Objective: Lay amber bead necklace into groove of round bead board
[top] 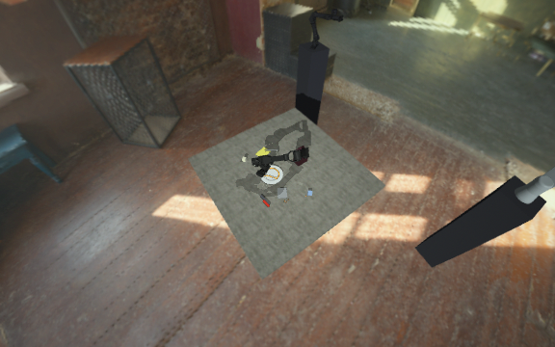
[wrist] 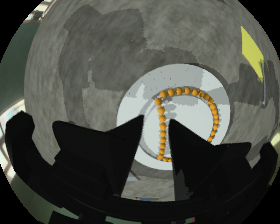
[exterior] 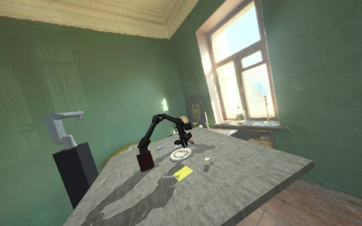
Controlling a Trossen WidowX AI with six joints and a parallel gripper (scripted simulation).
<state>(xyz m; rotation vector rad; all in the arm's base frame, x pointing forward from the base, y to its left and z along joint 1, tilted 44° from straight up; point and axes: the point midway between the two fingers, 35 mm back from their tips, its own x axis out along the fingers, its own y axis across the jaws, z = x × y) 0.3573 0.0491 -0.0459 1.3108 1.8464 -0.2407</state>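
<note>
Right now the board is 60 mm behind my gripper tip, 10 mm to the left of it and 50 mm below it. Round my gripper tip: red tool (110 mm ahead, 220 mm to the left, 50 mm below); grey square (50 mm behind, 210 mm to the left, 50 mm below); small white cube (90 mm ahead, 260 mm to the right, 30 mm below).
</note>
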